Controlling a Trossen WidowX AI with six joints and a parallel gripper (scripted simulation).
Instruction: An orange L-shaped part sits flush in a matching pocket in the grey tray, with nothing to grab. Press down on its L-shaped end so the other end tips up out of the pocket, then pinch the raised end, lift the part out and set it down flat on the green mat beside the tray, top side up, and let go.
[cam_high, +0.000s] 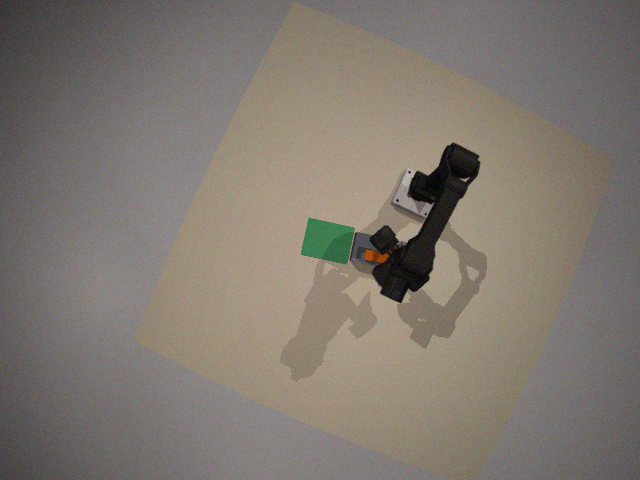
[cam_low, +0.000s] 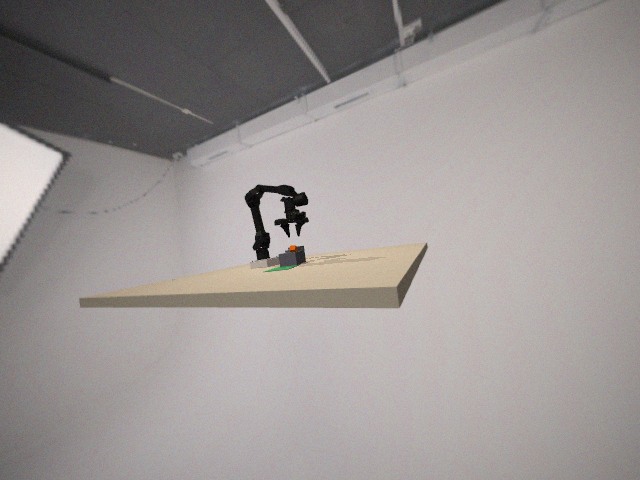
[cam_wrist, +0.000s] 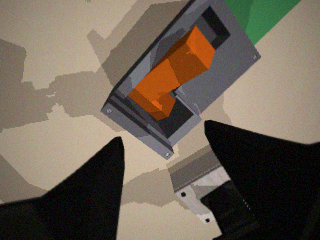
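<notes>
Right now the orange L-shaped part is 100 mm below my gripper tip, 10 mm to the right of it and 10 mm behind it. Round my gripper tip: green mat: 190 mm to the right, 160 mm below, 10 mm ahead.
</notes>
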